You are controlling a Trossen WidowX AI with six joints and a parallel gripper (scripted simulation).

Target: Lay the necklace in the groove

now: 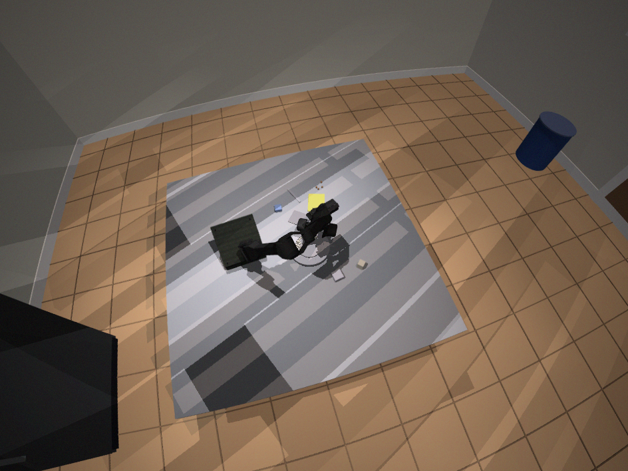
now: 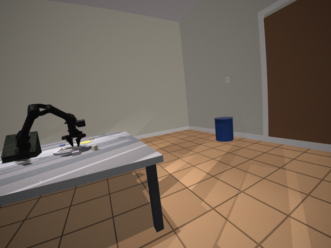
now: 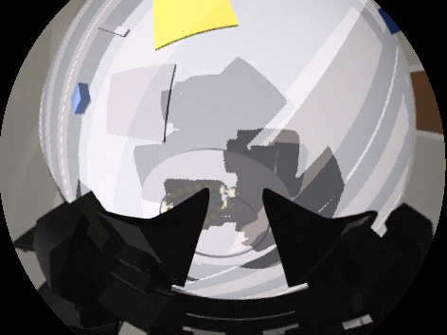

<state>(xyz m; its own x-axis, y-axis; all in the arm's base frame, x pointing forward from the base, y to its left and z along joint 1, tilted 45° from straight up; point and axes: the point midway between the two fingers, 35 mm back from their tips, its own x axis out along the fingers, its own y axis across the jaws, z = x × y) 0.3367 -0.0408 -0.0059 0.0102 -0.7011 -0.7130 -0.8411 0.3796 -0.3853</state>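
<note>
My gripper tip is now 60 mm past the round bead board, 40 mm to the left of it and 10 mm above it. Also, from my gripper tip: yellow pad (80 mm ahead, 210 mm to the left, 20 mm below); grey card (40 mm behind, 140 mm to the left, 20 mm below); white block (10 mm ahead, 230 mm to the right).
</note>
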